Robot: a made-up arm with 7 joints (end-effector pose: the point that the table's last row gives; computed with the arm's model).
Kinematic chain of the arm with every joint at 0, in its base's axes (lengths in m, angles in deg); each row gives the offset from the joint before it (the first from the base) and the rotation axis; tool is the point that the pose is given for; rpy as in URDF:
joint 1: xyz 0 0 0.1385 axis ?
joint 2: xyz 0 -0.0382 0.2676 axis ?
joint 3: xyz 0 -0.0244 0.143 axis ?
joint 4: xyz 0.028 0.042 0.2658 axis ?
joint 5: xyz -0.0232 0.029 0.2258 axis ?
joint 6: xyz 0 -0.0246 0.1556 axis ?
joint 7: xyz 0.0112 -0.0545 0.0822 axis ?
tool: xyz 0 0 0 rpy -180 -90 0
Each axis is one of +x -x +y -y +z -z.
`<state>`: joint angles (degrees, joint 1 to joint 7).
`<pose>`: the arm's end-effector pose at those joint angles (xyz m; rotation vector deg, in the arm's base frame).
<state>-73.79 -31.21 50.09 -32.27 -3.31 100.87 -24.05</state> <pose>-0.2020 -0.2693 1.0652 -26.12 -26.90 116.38</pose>
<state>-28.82 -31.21 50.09 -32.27 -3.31 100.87 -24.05</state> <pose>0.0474 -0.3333 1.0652 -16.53 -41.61 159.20</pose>
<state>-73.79 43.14 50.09 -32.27 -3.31 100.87 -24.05</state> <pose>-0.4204 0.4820 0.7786 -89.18 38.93 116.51</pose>
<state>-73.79 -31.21 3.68 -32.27 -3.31 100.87 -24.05</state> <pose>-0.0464 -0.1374 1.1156 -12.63 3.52 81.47</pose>
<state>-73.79 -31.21 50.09 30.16 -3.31 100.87 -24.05</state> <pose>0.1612 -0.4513 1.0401 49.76 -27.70 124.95</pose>
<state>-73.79 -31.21 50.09 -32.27 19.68 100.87 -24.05</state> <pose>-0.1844 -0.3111 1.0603 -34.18 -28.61 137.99</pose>
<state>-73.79 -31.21 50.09 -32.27 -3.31 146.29 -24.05</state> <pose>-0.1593 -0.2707 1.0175 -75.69 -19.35 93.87</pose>
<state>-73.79 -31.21 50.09 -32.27 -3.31 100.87 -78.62</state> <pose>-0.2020 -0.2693 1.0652 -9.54 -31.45 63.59</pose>
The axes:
joint 1: +z
joint 2: -y
joint 3: +z
joint 4: +y
joint 5: +z
joint 6: -y
joint 7: +x

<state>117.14 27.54 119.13 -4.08 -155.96 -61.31 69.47</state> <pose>0.3881 -0.2573 1.1077 -129.72 -7.75 6.49</pose>
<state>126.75 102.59 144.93 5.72 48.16 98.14 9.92</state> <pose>0.4596 -0.6151 0.2213 93.20 -78.41 98.24</pose>
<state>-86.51 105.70 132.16 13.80 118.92 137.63 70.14</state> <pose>-0.0034 0.6401 0.0591 -65.86 63.31 -10.59</pose>
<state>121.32 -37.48 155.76 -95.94 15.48 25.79 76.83</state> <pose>-0.0746 0.5592 0.4316 -14.95 90.18 141.96</pose>
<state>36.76 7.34 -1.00 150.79 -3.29 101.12 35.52</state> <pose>0.2736 0.1155 0.5784 -144.04 -4.65 -52.20</pose>
